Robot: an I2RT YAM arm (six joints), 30 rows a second.
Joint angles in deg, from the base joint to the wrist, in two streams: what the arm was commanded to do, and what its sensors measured. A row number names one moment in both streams.
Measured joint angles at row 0:
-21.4 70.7 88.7 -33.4 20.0 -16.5
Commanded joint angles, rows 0 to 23:
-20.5 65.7 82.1 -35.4 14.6 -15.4
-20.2 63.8 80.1 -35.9 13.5 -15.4
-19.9 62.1 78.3 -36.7 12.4 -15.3
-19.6 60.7 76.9 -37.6 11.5 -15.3
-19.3 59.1 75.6 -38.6 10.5 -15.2
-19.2 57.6 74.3 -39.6 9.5 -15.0
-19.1 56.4 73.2 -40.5 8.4 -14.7
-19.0 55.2 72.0 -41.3 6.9 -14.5
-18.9 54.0 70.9 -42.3 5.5 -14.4
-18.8 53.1 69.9 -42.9 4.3 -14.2
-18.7 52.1 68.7 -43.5 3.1 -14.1
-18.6 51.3 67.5 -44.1 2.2 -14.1
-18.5 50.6 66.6 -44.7 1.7 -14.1
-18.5 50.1 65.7 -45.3 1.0 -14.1
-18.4 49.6 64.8 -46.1 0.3 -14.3
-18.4 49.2 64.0 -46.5 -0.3 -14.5
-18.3 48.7 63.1 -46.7 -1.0 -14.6
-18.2 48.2 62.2 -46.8 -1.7 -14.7
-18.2 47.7 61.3 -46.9 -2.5 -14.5
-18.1 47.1 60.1 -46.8 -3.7 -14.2
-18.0 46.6 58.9 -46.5 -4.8 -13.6
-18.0 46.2 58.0 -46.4 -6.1 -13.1
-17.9 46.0 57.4 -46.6 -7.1 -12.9
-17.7 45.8 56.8 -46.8 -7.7 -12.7
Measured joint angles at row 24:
-18.3 46.7 57.6 -45.1 -2.9 -14.1
